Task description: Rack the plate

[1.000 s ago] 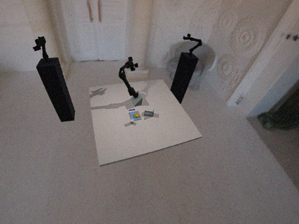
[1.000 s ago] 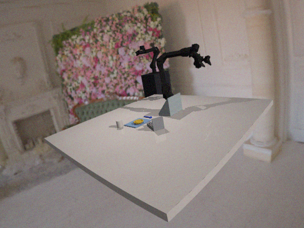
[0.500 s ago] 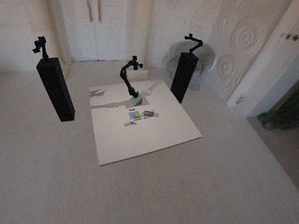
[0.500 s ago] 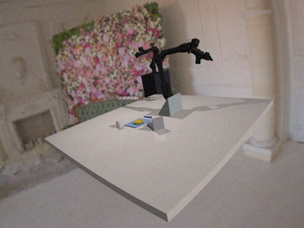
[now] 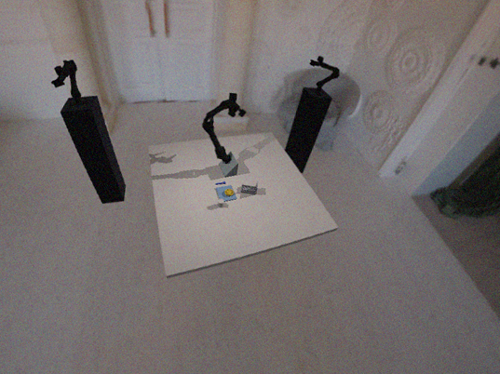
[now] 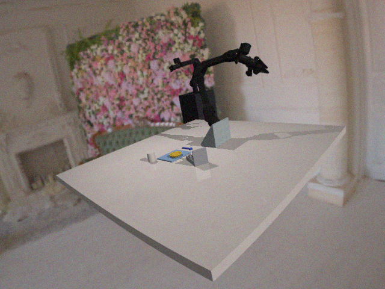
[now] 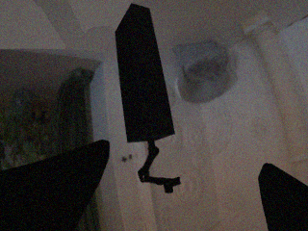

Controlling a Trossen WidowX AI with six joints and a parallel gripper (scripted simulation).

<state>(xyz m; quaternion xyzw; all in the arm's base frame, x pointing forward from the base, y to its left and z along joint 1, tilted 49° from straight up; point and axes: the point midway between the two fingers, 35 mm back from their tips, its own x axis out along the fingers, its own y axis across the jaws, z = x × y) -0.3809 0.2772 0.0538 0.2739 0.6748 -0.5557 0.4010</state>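
Now: the yellow plate 670 mm ahead of my gripper tip, 220 mm to the right of it and 360 mm below it. The rest, counted from my gripper tip: blue spoon: 550 mm ahead, 250 mm to the right, 370 mm below; grey dish rack: 660 mm ahead, 50 mm to the right, 350 mm below; flat blue sheet: 660 mm ahead, 240 mm to the right, 370 mm below.
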